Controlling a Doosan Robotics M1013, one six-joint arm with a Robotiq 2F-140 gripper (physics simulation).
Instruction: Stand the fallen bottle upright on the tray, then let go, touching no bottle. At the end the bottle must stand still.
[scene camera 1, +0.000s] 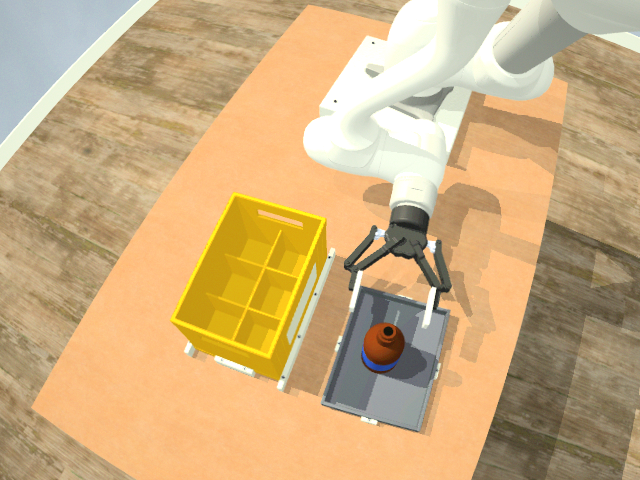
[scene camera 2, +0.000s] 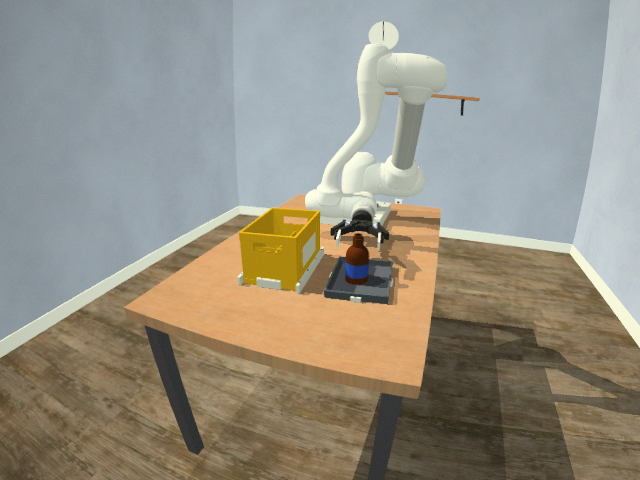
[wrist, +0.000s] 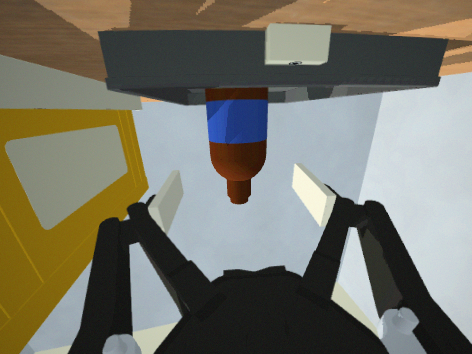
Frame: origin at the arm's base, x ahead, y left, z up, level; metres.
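Where they show: gripper, fingertip midpoint: (scene camera 1: 388, 318) (wrist: 238, 178).
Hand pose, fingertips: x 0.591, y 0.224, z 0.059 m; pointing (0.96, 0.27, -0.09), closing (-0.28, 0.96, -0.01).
Each offset is from my fingertips to the top centre of the thing. Level surfaces: height alone.
The brown bottle with a blue band {dy +0.014, dx +0.038, dz +0.049 m} (scene camera 1: 383, 347) (scene camera 2: 356, 263) (wrist: 237, 122) stands upright on the grey tray {dy +0.030, dx +0.036, dz -0.085 m} (scene camera 1: 398, 405) (scene camera 2: 374, 298) (wrist: 175, 57), its neck up in both scene views. The wrist view shows it upside down, neck toward the bottom of the frame. My gripper (scene camera 1: 389, 317) (scene camera 2: 358, 246) (wrist: 238, 178) is open and empty, on the arm's side of the bottle. Its pale fingertips are wide apart, with air between each of them and the bottle in the wrist view. The bottle's base is hidden behind the tray wall in the wrist view.
A yellow crate with compartments {dy -0.243, dx +0.063, dz +0.065 m} (scene camera 1: 206, 268) (scene camera 2: 268, 268) (wrist: 75, 235) stands left of the tray. A white rail {dy -0.146, dx +0.044, dz -0.081 m} (scene camera 1: 310, 322) runs along the crate's tray side. Small white blocks hold the tray's edges. The arm reaches in from the back of the table {dz -0.110 m} (scene camera 1: 180, 408) (scene camera 2: 289, 325).
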